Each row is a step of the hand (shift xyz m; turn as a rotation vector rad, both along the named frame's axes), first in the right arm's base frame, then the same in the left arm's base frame.
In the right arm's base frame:
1: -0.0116 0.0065 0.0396 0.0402 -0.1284 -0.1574
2: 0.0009 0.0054 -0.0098 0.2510 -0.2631 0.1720
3: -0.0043 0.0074 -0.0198 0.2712 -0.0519 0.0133
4: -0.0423 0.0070 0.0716 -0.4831 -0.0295 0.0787
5: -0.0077 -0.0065 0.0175 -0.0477 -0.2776 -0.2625
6: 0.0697 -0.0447 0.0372 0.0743 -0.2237 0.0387
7: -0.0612 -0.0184 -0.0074 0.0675 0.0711 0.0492
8: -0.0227 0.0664 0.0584 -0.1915 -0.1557 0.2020
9: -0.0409 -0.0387 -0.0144 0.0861 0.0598 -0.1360
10: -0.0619 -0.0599 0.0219 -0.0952 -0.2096 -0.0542
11: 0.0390 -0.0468 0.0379 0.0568 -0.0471 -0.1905
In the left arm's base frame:
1: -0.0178 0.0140 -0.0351 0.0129 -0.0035 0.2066
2: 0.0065 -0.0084 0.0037 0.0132 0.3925 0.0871
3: 0.0063 -0.0186 0.0089 0.1864 0.1931 0.0665
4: -0.0517 0.0155 -0.0636 -0.4259 -0.2154 -0.1126
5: -0.0148 0.0097 -0.0097 -0.1033 -0.0378 0.3690
6: 0.0215 0.0872 0.0131 -0.0680 0.1876 0.1314
7: -0.0563 -0.0300 0.0082 0.0761 0.0307 -0.0728
8: -0.0013 -0.0134 -0.0903 -0.2947 0.0968 -0.0743
9: -0.0485 -0.0115 0.0299 0.1407 -0.0656 0.0733
10: -0.0872 0.0100 0.0141 -0.1686 0.0251 0.1640
11: -0.0044 0.0710 0.0093 0.0782 -0.0580 0.1796

